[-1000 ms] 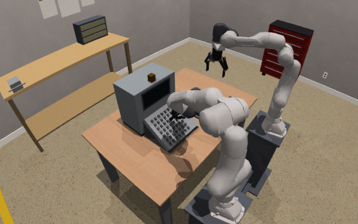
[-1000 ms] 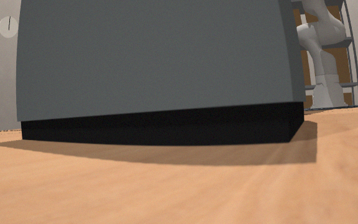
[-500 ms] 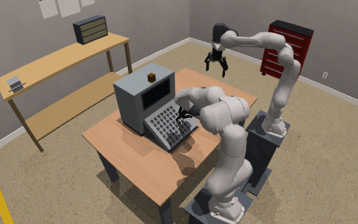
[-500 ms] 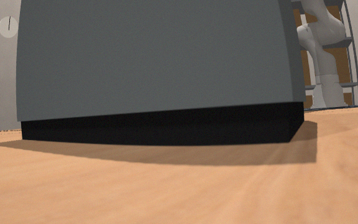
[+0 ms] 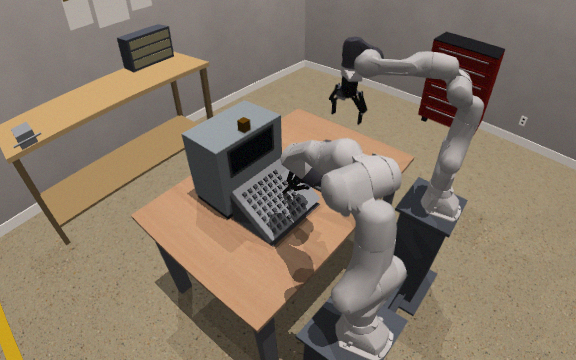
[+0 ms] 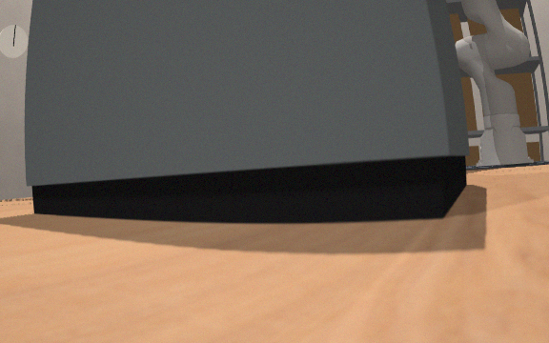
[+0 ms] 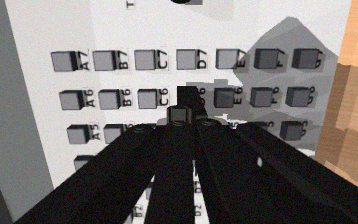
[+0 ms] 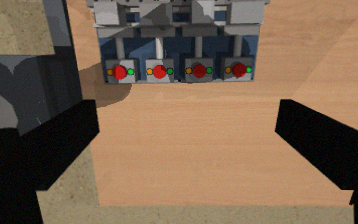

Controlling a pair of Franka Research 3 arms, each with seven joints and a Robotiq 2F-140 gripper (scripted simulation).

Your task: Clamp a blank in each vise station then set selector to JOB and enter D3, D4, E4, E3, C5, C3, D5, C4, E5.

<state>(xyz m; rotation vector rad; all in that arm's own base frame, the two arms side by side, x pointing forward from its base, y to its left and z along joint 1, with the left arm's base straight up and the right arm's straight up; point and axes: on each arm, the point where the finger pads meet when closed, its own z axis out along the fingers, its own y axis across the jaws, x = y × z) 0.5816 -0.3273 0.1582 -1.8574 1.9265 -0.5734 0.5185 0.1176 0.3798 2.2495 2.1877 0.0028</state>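
Right now the d6 key is 20 mm ahead of my left hand and 40 mm below it. Round my left hand: d5 key (30 mm ahead, 30 mm to the left, 40 mm below); then d7 key (20 mm ahead, 30 mm to the right, 40 mm below); then c6 key (50 mm ahead, 20 mm below).
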